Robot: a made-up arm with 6 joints. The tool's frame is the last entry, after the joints.
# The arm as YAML. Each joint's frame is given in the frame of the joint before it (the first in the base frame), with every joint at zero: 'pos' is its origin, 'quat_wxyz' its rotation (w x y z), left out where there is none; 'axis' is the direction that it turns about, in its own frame. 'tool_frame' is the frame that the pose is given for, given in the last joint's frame.
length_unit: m
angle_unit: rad
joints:
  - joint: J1
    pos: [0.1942, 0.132, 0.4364]
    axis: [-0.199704, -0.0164, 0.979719]
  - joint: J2
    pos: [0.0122, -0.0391, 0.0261]
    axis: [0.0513, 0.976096, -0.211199]
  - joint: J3
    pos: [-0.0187, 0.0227, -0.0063]
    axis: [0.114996, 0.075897, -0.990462]
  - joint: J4
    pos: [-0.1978, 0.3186, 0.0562]
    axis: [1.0, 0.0, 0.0]
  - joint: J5
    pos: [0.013, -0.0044, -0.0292]
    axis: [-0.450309, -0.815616, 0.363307]
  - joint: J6
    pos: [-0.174, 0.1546, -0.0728]
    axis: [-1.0, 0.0, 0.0]
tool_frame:
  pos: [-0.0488, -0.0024, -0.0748]
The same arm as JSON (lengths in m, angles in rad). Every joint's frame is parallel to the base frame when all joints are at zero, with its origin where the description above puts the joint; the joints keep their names.
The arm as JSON. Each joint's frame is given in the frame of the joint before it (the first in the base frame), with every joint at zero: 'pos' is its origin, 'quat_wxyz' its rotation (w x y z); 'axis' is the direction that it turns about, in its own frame. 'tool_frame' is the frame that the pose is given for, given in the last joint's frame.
{"length_unit": "m", "angle_unit": "rad", "joints": [
  {"joint": "J1", "pos": [0.1942, 0.132, 0.4364], "quat_wxyz": [1.0, 0.0, 0.0, 0.0], "axis": [-0.199704, -0.0164, 0.979719]},
  {"joint": "J2", "pos": [0.0122, -0.0391, 0.0261], "quat_wxyz": [1.0, 0.0, 0.0, 0.0], "axis": [0.0513, 0.976096, -0.211199]},
  {"joint": "J3", "pos": [-0.0187, 0.0227, -0.0063], "quat_wxyz": [1.0, 0.0, 0.0, 0.0], "axis": [0.114996, 0.075897, -0.990462]},
  {"joint": "J4", "pos": [-0.1978, 0.3186, 0.0562], "quat_wxyz": [1.0, 0.0, 0.0, 0.0], "axis": "+x"},
  {"joint": "J5", "pos": [0.013, -0.0044, -0.0292], "quat_wxyz": [1.0, 0.0, 0.0, 0.0], "axis": [-0.450309, -0.815616, 0.363307]},
  {"joint": "J6", "pos": [-0.174, 0.1546, -0.0728], "quat_wxyz": [1.0, 0.0, 0.0, 0.0], "axis": "-x"}
], "tool_frame": {"pos": [-0.0488, -0.0024, -0.0748], "quat_wxyz": [1.0, 0.0, 0.0, 0.0]}}

